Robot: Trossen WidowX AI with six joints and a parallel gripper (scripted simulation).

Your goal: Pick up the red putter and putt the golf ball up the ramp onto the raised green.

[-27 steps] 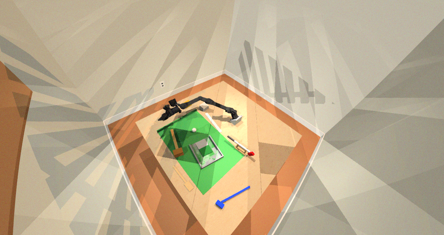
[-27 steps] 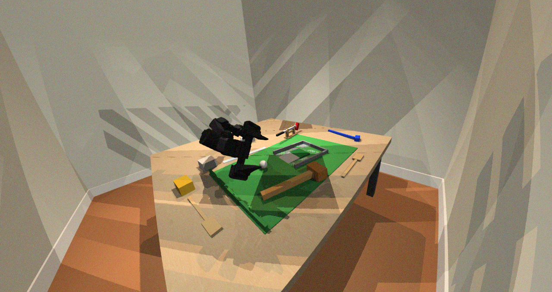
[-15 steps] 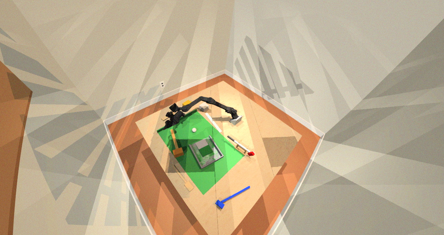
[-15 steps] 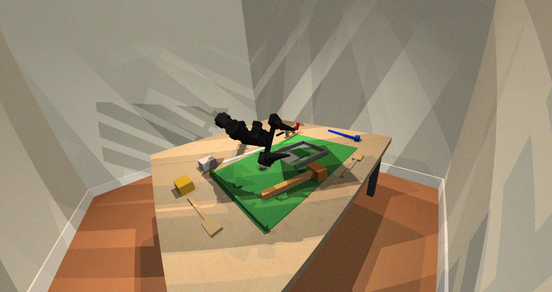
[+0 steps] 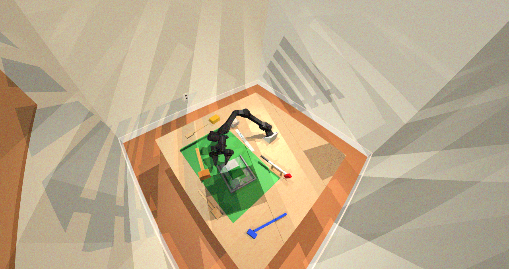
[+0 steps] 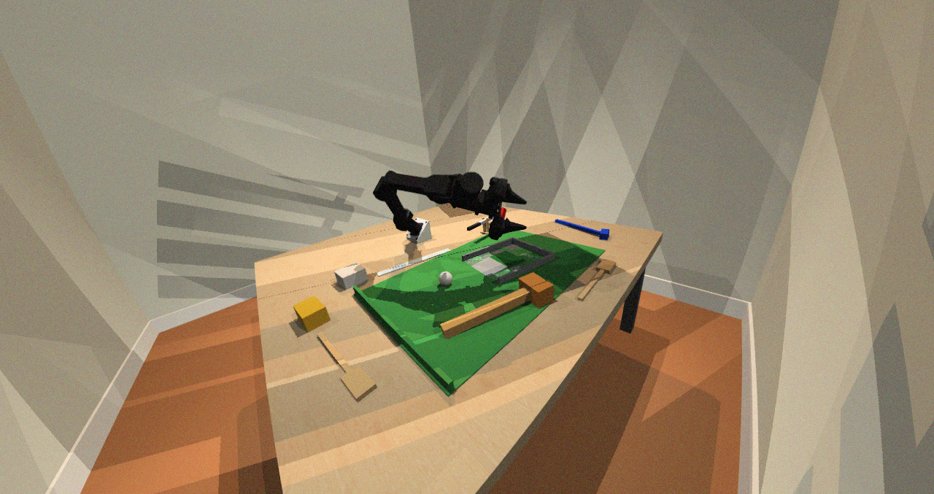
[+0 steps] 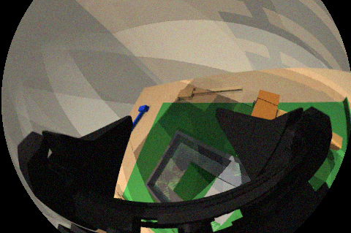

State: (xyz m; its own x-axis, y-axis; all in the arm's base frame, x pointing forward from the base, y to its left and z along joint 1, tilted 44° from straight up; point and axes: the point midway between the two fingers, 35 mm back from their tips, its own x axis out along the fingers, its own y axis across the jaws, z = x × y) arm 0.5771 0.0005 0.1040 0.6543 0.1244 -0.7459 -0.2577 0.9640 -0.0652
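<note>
The white strip is 41 cm behind my gripper tip, 12 cm to the right of it and 19 cm below it. The rest, counted from my gripper tip: green mat (11 cm behind, 5 cm to the right, 19 cm below); then red putter (33 cm behind, 28 cm to the left, 14 cm below); then white golf ball (19 cm behind, 18 cm to the right, 17 cm below).
</note>
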